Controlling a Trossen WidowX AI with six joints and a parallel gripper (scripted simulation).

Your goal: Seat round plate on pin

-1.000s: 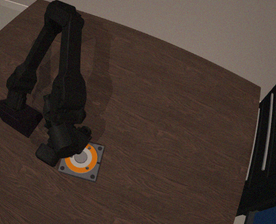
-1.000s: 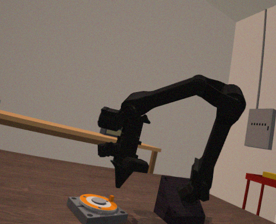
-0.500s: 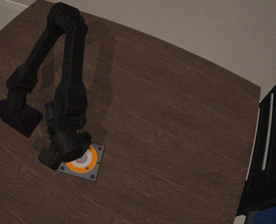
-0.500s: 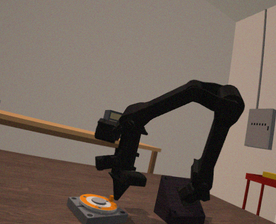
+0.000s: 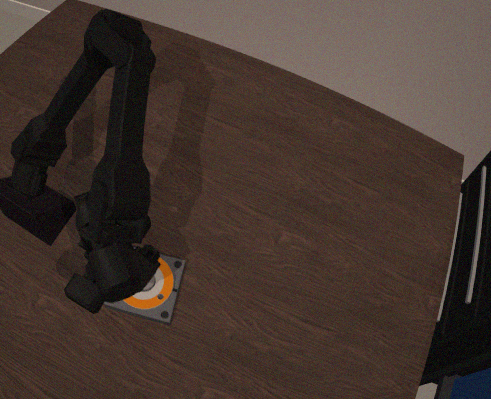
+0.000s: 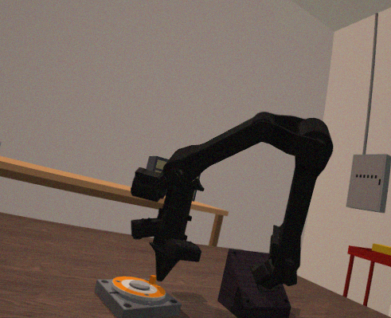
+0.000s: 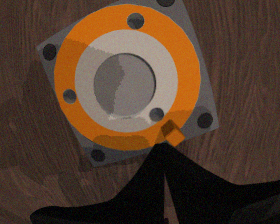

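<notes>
My gripper tip is 3 cm short of the round plate and 1 cm above it.
</notes>
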